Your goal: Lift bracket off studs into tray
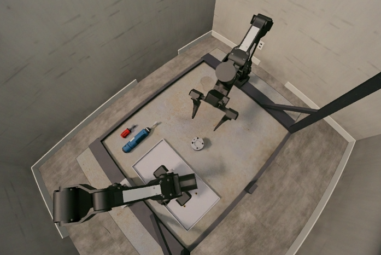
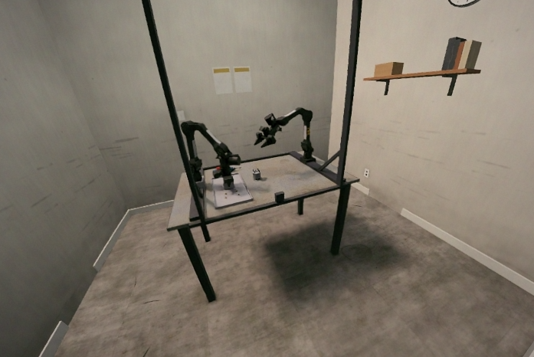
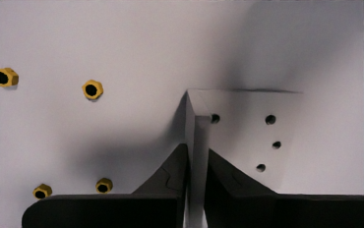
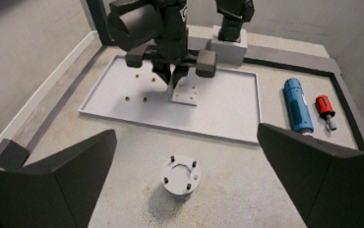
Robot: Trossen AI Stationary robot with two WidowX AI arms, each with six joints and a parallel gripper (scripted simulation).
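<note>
Right now my left hand is 40 mm above the white L-shaped bracket and 30 mm short of it. Round my left hand: flat white tray: 50 mm below, 10 mm ahead; joint module: 220 mm to the right, 50 mm ahead, 20 mm below; small red tool: 390 mm ahead, 40 mm below, 20 mm to the right.
</note>
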